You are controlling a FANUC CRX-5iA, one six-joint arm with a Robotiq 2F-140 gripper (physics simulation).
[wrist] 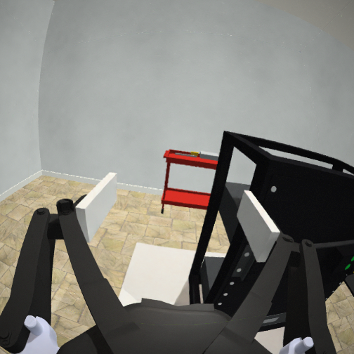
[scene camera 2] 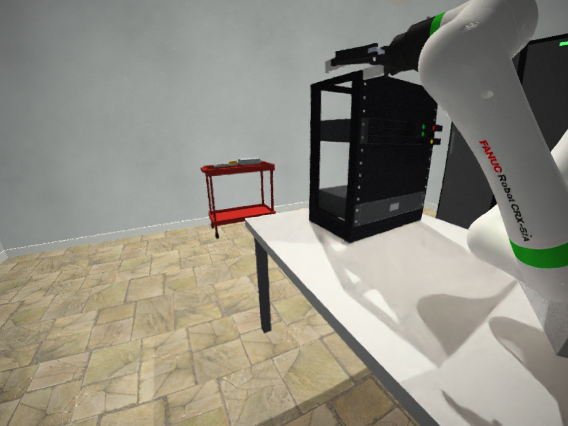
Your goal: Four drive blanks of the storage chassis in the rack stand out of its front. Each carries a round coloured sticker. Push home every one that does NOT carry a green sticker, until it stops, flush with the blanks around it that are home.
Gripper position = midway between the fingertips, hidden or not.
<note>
In view: the gripper [scene camera 2: 346, 71] and a black rack [scene camera 2: 388, 170].
The black rack also shows in the wrist view [wrist: 303, 199]. The gripper shows as well in the wrist view [wrist: 179, 195].
</note>
